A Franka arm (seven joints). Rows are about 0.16 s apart.
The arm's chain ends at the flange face. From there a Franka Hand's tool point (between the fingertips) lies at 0.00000 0.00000 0.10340 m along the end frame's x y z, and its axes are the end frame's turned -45 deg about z.
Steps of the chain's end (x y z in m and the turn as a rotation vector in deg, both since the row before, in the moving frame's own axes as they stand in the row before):
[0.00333 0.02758 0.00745 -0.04 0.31 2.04]
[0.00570 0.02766 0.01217 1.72 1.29 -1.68]
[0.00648 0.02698 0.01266 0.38 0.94 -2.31]
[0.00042 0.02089 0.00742 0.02 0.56 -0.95]
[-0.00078 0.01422 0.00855 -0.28 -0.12 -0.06]
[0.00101 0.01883 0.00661 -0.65 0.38 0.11]
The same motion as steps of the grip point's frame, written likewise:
[-0.01681 0.02231 0.00745 -0.25 0.19 2.04]
[-0.01170 0.02298 0.01210 0.30 2.13 -1.68]
[-0.01280 0.02434 0.01264 -0.40 0.93 -2.31]
[-0.01373 0.01575 0.00742 -0.38 0.41 -0.95]
[-0.01112 0.00971 0.00855 -0.11 -0.28 -0.06]
[-0.01295 0.01534 0.00660 -0.73 -0.19 0.11]

